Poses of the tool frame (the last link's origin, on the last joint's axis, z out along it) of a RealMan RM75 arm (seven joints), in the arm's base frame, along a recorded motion.
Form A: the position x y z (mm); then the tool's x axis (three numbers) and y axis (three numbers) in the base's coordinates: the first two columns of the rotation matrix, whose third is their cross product.
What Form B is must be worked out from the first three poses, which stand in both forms.
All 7 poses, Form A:
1: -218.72, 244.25, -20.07, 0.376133, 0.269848, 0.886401, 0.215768, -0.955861, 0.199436
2: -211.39, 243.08, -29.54, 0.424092, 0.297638, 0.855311, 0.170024, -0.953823, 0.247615
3: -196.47, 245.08, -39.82, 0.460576, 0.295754, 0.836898, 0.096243, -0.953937, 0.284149
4: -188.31, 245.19, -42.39, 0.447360, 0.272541, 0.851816, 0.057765, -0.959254, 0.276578
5: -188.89, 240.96, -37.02, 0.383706, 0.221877, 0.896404, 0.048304, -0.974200, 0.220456
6: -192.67, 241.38, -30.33, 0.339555, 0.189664, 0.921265, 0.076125, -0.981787, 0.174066
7: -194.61, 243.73, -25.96, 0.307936, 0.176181, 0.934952, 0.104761, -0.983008, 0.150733
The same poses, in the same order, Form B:
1: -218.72, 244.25, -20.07, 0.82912, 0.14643, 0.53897, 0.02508
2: -211.39, 243.08, -29.54, 0.84158, 0.13892, 0.51832, 0.06155
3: -196.47, 245.08, -39.82, 0.84887, 0.11545, 0.50634, 0.09851
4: -188.31, 245.19, -42.39, 0.84432, 0.09780, 0.51648, 0.10396
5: -188.89, 240.96, -37.02, 0.82801, 0.08158, 0.54908, 0.07903
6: -192.67, 241.38, -30.33, 0.81688, 0.08134, 0.56886, 0.04990
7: -194.61, 243.73, -25.96, 0.80810, 0.08691, 0.58179, 0.03069
